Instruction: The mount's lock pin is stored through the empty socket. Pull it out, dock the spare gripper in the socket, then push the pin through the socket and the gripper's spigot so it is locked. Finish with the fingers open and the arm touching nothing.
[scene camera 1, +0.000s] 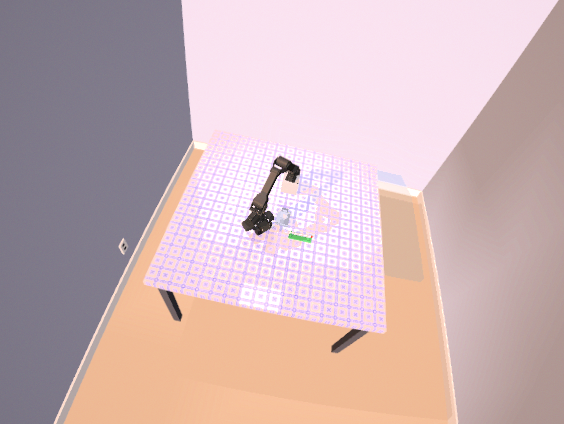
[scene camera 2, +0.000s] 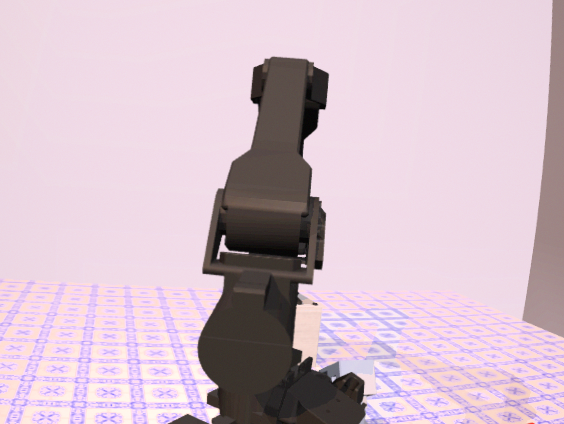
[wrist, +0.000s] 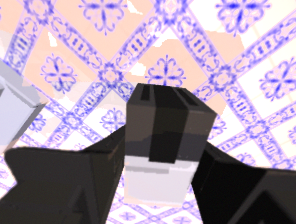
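My gripper (wrist: 156, 127) is carrying a spare gripper (wrist: 167, 128).
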